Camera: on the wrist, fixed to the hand. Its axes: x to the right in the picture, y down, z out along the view.
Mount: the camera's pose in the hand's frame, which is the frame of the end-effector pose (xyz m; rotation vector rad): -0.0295 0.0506 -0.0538 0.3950 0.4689 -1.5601
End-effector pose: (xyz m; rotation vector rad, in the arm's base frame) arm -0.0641 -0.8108 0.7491 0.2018 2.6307 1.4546
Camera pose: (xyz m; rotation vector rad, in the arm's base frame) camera -0.0418 -0.8341 0.8218 -1.8251 2.0500 0.3921
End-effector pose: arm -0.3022 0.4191 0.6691 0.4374 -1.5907 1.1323
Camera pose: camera -0.3009 0.4804 0.6184 1.2486 -0.2674 0.2158
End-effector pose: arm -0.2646 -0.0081 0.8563 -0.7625 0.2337 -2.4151
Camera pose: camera -0.2513 -0.0324 0.7817 0.0305 0.6003 2.2420
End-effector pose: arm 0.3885 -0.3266 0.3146 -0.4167 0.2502 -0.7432
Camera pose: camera 0.3783 -0.2875 0.2461 0.0370 0.1705 -2.3871
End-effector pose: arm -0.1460 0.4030 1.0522 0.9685 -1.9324 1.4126
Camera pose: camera -0.1686 0.4706 1.0170 1.5492 -0.1878 0.8266
